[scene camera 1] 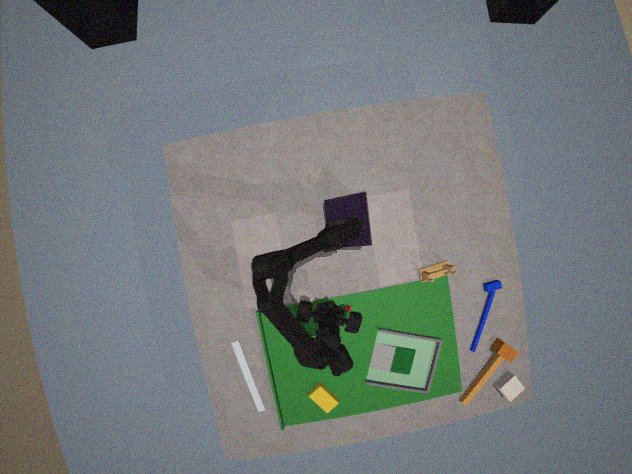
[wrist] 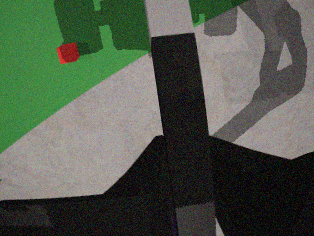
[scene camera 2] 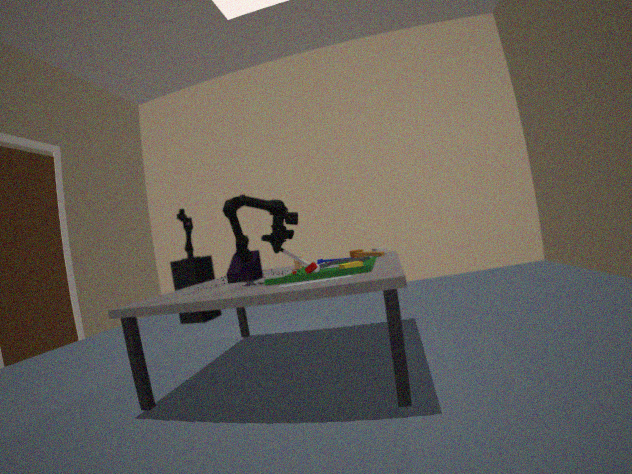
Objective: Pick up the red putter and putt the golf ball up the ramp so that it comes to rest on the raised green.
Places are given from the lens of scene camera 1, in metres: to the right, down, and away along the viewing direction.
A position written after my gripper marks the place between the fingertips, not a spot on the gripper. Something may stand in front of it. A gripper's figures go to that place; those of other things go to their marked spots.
my gripper (scene camera 1: pixel 329 303): 0.04, 0.21, 0.88
wooden mallet (scene camera 1: pixel 503 350): 0.72, 0.43, 0.96
green mat (scene camera 1: pixel 425 309): 0.41, 0.27, 1.01
The marked spots on the wooden mallet and the green mat are 0.35 m apart.
